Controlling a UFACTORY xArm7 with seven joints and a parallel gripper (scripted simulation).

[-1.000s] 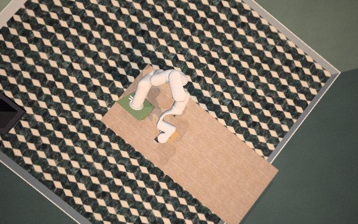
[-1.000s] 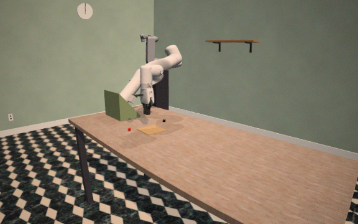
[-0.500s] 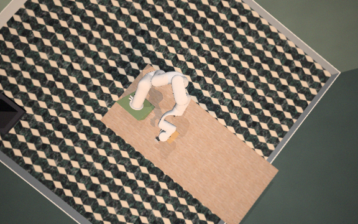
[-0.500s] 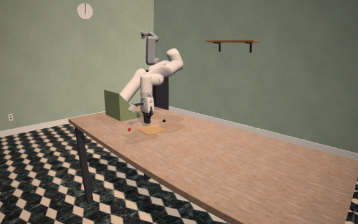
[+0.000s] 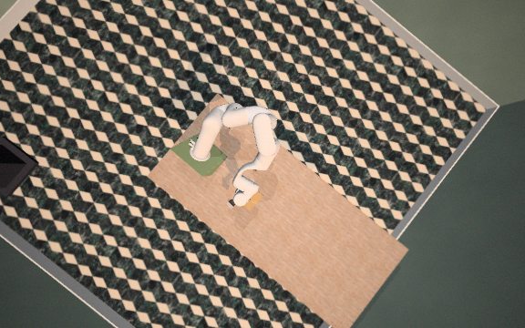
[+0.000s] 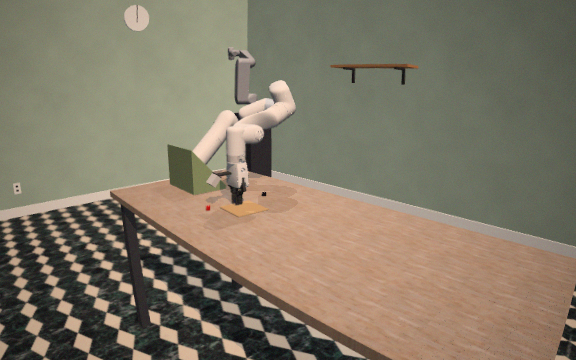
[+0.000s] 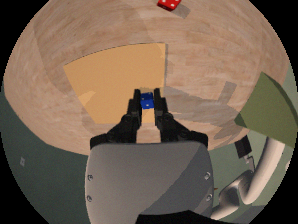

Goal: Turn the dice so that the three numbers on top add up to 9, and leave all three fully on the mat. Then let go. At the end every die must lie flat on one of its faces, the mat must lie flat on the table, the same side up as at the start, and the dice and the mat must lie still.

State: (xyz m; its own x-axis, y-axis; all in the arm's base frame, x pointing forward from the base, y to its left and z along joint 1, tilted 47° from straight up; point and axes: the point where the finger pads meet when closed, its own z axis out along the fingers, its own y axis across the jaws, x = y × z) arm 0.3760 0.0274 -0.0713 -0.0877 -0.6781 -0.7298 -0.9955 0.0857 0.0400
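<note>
Right now my hand is 1 cm above the blue die. Round my hand: black die (17 cm to the left, 3 cm behind, 2 cm below); then tan mat (5 cm ahead, 3 cm below); then red die (12 cm to the right, 4 cm behind, 2 cm below).
</note>
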